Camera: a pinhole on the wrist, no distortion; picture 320 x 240 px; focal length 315.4 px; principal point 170.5 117.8 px. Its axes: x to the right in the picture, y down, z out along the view. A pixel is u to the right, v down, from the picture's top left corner.
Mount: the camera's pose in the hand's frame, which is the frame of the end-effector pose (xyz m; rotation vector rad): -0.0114 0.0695 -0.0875 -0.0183 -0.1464 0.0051
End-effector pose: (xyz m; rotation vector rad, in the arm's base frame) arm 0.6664 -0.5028 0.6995 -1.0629 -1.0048 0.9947
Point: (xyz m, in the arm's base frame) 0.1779 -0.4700 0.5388
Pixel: 161 206
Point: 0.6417 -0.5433 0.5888
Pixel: 39 232
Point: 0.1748 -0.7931 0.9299
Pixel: outside the picture
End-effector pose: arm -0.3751 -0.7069 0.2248 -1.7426 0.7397 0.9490
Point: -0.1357 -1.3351 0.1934
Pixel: behind the camera
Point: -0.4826 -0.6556 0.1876
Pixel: 191 146
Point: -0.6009 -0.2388 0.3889
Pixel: 69 49
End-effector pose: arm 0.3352 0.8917 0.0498 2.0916 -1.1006 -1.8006
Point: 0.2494 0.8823 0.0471
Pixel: 256 54
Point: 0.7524 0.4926 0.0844
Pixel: behind the camera
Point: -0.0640 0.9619 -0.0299
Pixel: 237 112
